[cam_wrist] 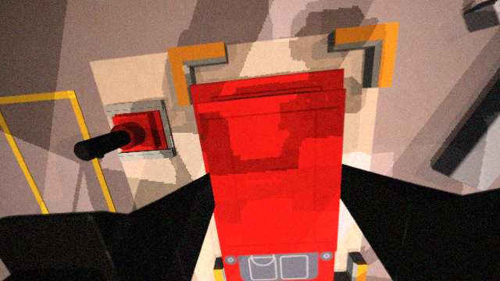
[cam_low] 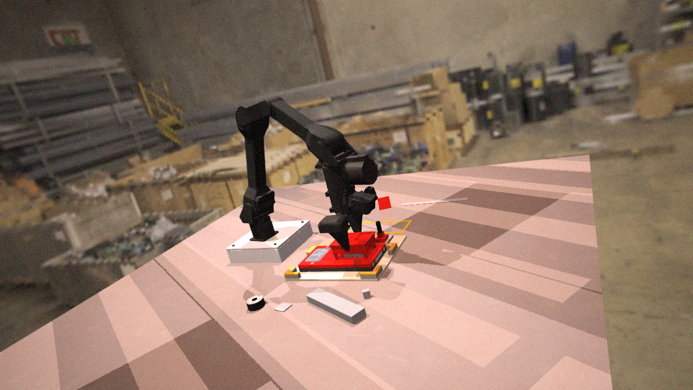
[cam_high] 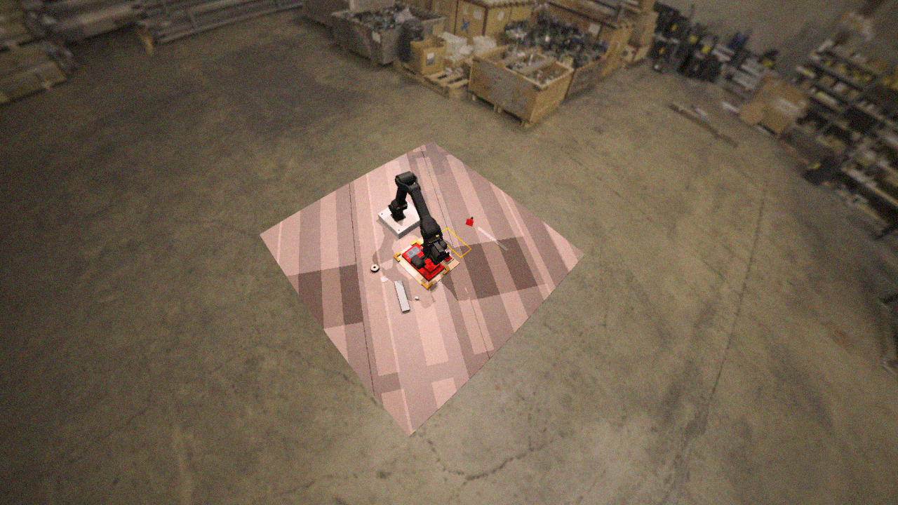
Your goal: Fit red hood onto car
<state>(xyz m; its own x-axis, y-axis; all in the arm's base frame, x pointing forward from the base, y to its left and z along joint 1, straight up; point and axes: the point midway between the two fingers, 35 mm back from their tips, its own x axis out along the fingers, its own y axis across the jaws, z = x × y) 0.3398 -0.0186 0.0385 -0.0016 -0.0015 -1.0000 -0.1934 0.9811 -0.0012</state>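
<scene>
Now: the red hood 10 mm above my gripper tip. Also, from my gripper tip: grey engine block (30 mm below).
</scene>
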